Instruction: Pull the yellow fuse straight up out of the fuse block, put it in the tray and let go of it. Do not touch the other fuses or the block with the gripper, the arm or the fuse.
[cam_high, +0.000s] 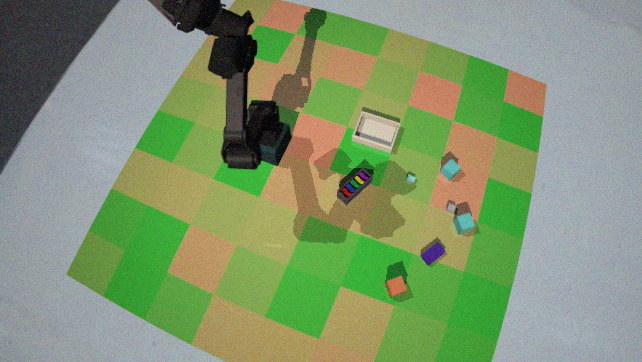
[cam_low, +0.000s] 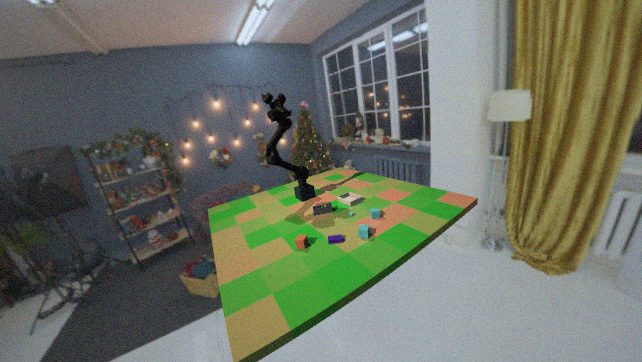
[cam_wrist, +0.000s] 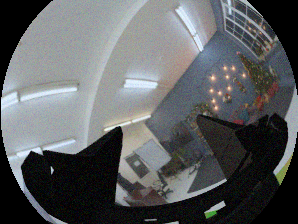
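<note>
My gripper tip is 42 cm short of the yellow fuse, 10 cm to the right of it and 69 cm above it. The rest, counted from my gripper tip: white tray 41 cm ahead, 28 cm to the left, 71 cm below; orange cube 63 cm ahead, 16 cm to the right, 69 cm below; cyan piece 56 cm ahead, 17 cm to the left, 71 cm below.
</note>
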